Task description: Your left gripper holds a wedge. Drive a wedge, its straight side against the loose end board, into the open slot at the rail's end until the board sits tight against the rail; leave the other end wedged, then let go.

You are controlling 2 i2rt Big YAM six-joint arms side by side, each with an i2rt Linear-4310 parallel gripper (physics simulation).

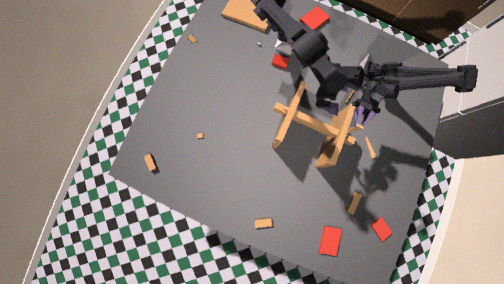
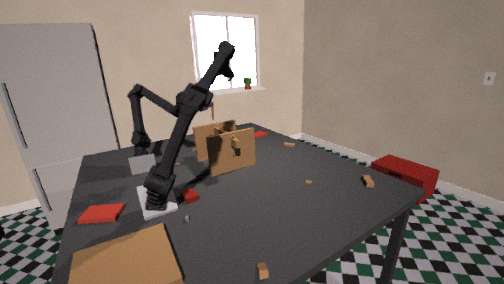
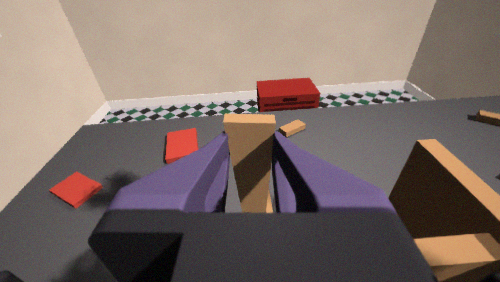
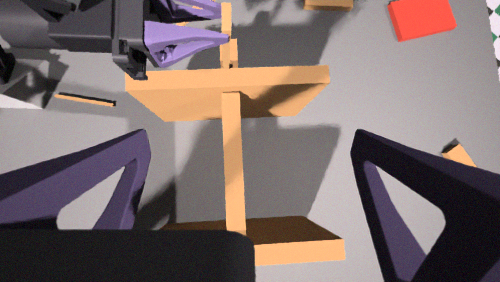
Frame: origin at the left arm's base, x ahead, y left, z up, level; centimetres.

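Seen in the pictures: left gripper, fingertip midpoint: [image 1: 358,127] [image 2: 212,103] [image 3: 250,140] [image 4: 228,25]; right gripper, fingertip midpoint: [image 1: 340,102] [image 2: 219,83] [image 4: 250,141]; left arm's base at its link origin: [image 1: 369,71]; right arm's base at its link origin: [image 2: 157,197].
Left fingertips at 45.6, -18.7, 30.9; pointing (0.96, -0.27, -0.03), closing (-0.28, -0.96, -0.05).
Note:
Offsets run from my left fingertips to a thing's middle, as dx, dy, dz. "spot": to the spot under its first point.
My left gripper [image 1: 364,120] [image 3: 250,140] [image 4: 228,25] is shut on a tapered wooden wedge @[-0.2, +0.6, -4.7] [image 1: 357,127] [image 2: 213,111] [image 3: 252,150] [image 4: 226,52]. It holds the wedge roughly upright, thin end down, above the rail end outside the loose end board @[-0.2, -0.6, -25.4] [image 1: 341,137] [image 4: 175,77] [image 3: 435,190]. A small dark slot shows in the rail end @[spot: +2.1, +5.1, -16.5] [image 4: 234,47], close to the board's outer face. The rail @[-3.2, -13.2, -18.7] [image 1: 312,122] [image 4: 234,165] joins this board to the other end board @[-6.1, -25.4, -25.4] [image 2: 232,160] [image 4: 305,251], where a wedge @[spot: -9.2, -32.3, -19.1] [image 2: 235,145] sits in the rail. My right gripper [image 4: 250,141] is open and empty above the rail.
Another thin tapered piece @[-2.3, +25.7, -36.9] [image 1: 370,147] lies beyond the loose board. Small wooden blocks @[+30.1, +19.8, -36.4] [image 1: 354,203] @[+48.3, -26.8, -36.4] [image 1: 263,223] @[+29.7, -92.7, -36.1] [image 1: 150,162] and red blocks @[+51.9, +10.2, -36.4] [image 1: 330,241] @[+41.9, +39.0, -36.6] [image 1: 382,229] lie around. A large wooden panel @[-80.1, -56.9, -36.0] [image 1: 242,15] [image 2: 125,255] lies by the right arm's base.

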